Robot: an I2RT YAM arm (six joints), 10 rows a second.
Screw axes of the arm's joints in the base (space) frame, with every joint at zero. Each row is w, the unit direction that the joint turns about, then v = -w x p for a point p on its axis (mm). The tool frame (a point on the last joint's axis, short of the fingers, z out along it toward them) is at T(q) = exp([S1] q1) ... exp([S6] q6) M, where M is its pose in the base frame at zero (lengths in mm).
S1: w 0 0 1 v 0.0 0.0 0.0
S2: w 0 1 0 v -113.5 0.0 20.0
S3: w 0 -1 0 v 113.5 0.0 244.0
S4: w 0 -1 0 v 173.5 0.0 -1.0
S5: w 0 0 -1 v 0.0 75.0 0.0
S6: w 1 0 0 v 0.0 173.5 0.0
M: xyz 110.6 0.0 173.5 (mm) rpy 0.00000 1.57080 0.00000 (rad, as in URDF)
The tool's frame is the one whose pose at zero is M.
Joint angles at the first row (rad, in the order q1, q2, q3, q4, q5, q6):
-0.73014, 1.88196, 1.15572, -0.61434, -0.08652, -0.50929
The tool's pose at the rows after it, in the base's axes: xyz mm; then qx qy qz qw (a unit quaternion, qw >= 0):
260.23, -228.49, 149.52, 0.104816, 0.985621, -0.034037, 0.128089
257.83, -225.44, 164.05, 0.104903, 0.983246, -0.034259, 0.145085
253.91, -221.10, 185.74, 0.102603, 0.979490, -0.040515, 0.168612
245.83, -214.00, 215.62, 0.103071, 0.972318, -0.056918, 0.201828
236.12, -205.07, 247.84, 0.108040, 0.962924, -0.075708, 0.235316
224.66, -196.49, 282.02, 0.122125, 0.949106, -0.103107, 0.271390
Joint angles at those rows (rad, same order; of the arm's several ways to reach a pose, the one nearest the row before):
-0.73017, 1.85133, 1.15287, -0.62321, -0.09380, -0.50653
-0.73018, 1.80535, 1.15305, -0.64073, -0.11288, -0.50181
-0.73017, 1.73878, 1.15725, -0.66499, -0.13022, -0.50009
-0.73170, 1.64109, 1.15836, -0.68859, -0.14156, -0.49177
-0.73170, 1.54122, 1.17128, -0.72138, -0.14607, -0.47248
-0.73459, 1.44443, 1.19756, -0.74856, -0.13439, -0.43883

